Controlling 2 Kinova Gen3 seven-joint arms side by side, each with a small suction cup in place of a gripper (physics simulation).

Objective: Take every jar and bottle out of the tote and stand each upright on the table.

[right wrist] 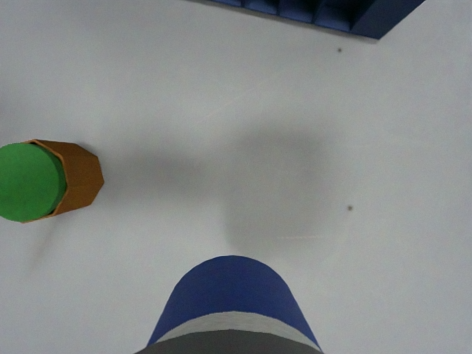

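Places are measured from the left arm's base along level axes (x ahead, y left, z up), in metres.
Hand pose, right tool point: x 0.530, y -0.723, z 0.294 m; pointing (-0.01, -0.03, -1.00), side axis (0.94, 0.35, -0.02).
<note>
Each offset is from my right tool point to the top centre of the thing. "pt": to the spot under its first point. Level surfaces: height alone.
My right suction cup (232, 342) shows as a dark grey edge at the bottom of the view. It is shut on a blue jar with a white lid {pt dy +0.020, dx -0.006, dz -0.035 m} (235, 285), pressed to the lid's top. The jar hangs upright over the light grey table, with a soft shadow apart from it. An orange, many-sided jar with a green lid {dy -0.009, dx -0.146, dz -0.197 m} (84, 176) stands upright on the table at the left edge of the view, partly cut off. The blue tote {pt dy +0.185, dx +0.043, dz -0.218 m} (392, 16) shows in part along the top edge; its inside does not show. My left suction cup is not in view.
The tote's outer wall and ribbed rim run along the top of the view, with one corner at the upper right. The table {dz -0.294 m} (410, 280) has small dark specks at the right.
</note>
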